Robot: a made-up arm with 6 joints.
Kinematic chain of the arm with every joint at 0, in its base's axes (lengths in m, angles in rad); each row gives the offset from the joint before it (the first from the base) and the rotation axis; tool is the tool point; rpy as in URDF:
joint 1: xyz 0 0 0.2 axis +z
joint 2: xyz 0 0 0 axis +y
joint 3: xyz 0.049 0 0.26 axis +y
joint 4: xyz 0.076 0 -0.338 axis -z
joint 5: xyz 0 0 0 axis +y
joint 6: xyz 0.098 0 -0.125 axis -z
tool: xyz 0 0 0 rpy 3.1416 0 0
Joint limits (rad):
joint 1: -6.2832..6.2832
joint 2: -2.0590..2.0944
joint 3: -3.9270..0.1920
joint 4: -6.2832..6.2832
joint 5: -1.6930..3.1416
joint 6: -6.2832..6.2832
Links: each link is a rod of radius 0.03 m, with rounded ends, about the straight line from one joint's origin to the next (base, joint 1, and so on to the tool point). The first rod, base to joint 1, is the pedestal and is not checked.
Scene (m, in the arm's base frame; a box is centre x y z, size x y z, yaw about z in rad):
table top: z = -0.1
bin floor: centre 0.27 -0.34 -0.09 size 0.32 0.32 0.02 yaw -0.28
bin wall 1: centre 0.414 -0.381 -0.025 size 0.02 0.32 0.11 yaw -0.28
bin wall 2: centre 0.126 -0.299 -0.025 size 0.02 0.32 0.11 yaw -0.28
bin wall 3: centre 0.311 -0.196 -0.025 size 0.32 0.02 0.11 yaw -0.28
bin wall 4: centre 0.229 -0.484 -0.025 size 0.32 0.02 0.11 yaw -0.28
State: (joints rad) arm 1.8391 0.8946 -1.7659 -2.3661 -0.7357 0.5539
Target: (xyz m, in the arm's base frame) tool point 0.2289 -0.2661 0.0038
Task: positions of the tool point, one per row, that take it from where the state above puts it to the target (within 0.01 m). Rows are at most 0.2 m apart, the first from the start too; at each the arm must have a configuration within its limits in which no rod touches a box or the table.
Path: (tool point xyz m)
1: -0.0877 0.4869 0.1442
2: 0.0682 0.4731 0.2280
3: 0.2050 0.4012 0.3142
4: 0.2958 0.2832 0.4014
5: 0.3215 0.1441 0.4848
6: 0.2777 0.0175 0.5579
7: 0.3733 -0.0519 0.4376
8: 0.3964 -0.1521 0.2905
9: 0.3406 -0.2370 0.1385
10: 0.2289 -0.2661 0.0038

